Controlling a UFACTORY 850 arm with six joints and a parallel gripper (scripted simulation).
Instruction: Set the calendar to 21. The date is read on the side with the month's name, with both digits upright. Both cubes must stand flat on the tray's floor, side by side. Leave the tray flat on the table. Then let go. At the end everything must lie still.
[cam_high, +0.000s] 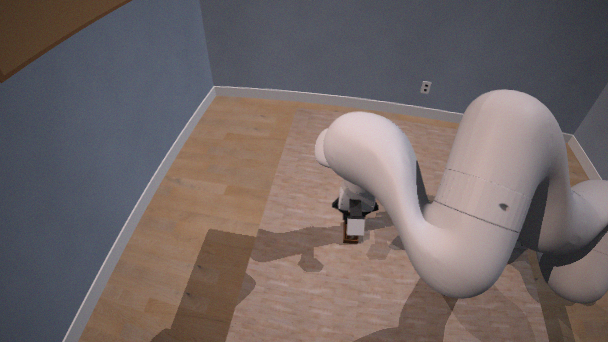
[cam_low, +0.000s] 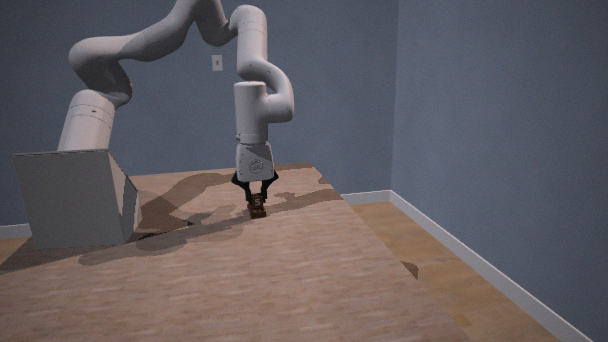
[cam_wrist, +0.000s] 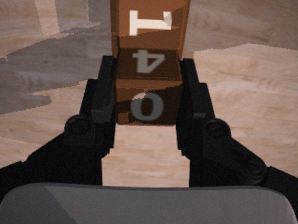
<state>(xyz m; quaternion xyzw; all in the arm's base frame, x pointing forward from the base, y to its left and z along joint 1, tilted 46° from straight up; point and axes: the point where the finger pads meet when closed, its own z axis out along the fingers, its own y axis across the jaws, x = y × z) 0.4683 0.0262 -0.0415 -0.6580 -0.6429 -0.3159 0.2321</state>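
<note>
My hand is 50 mm above the brown tray and 20 mm to the right of it. Round my hand: brown wooden date cube 10 mm below.
</note>
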